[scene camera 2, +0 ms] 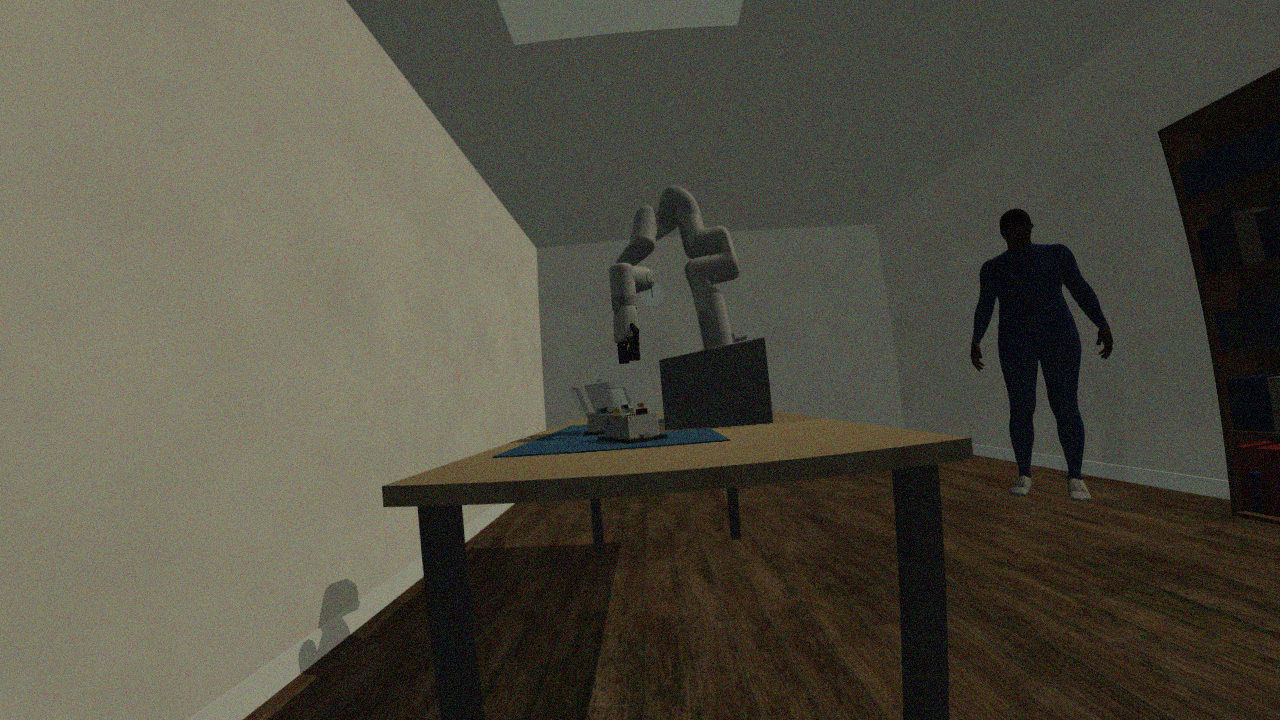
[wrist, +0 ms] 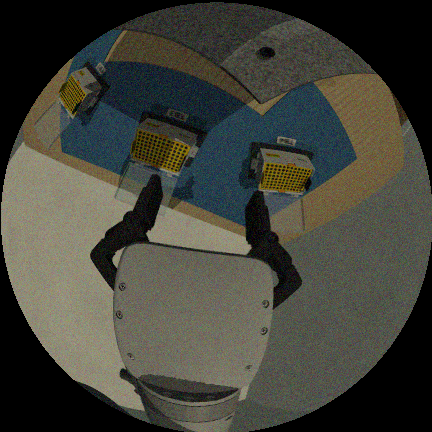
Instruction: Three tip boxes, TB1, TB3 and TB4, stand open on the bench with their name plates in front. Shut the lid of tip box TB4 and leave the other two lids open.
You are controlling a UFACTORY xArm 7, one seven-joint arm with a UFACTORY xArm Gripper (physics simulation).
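Places are measured from the arm's base along level axes (x ahead, y left, z up), in millimetres.
Pixels of known places: gripper, between the fingertips: [scene camera 2: 629, 362] [wrist: 205, 190]; arm's base, origin of its link: [scene camera 2: 719, 350].
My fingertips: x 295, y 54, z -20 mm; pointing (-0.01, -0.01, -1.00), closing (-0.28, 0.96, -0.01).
For each thing: its top centre in the pictures, then the offset to it from my fingertips. "*": a spot on its surface instead. Level surfaces: height alone.
- plate, a spot on its surface: [wrist: 286, 141] * dx -36, dy +150, dz -204 mm
- middle box, centre of its top: [wrist: 154, 156] dx +92, dy -85, dz -132 mm
- far-left box, a spot on its surface: [wrist: 80, 95] * dx -18, dy -323, dz -149 mm
- blue mat, height of its surface: dz -206 mm
- wooden table, height of its surface: dz -209 mm
Three tip boxes with yellow racks stand open, their clear lids tilted back towards the wall. The right-hand box, TB4 [scene camera 2: 632, 425] [wrist: 285, 176], has a plate [wrist: 286, 141] that seems to read TB4; its lid [wrist: 287, 215] is open and partly behind a finger in the wrist view. The middle box [wrist: 162, 147], whose small upside-down plate seems to read TB3, has its open lid [wrist: 135, 185] below it in the wrist view. The far-left box [wrist: 80, 95] is TB1 by elimination; its lid [wrist: 49, 125] is open. My gripper [scene camera 2: 629, 360] [wrist: 205, 190] is open and empty, above the boxes.
The boxes stand on a blue mat [scene camera 2: 693, 437] [wrist: 322, 117] on the wooden table [scene camera 2: 805, 447] [wrist: 372, 112]. The grey robot pedestal [scene camera 2: 716, 386] [wrist: 310, 55] stands across from the pale wall [scene camera 2: 268, 268] [wrist: 55, 225]. A person [scene camera 2: 1038, 313] stands to the right of the table.
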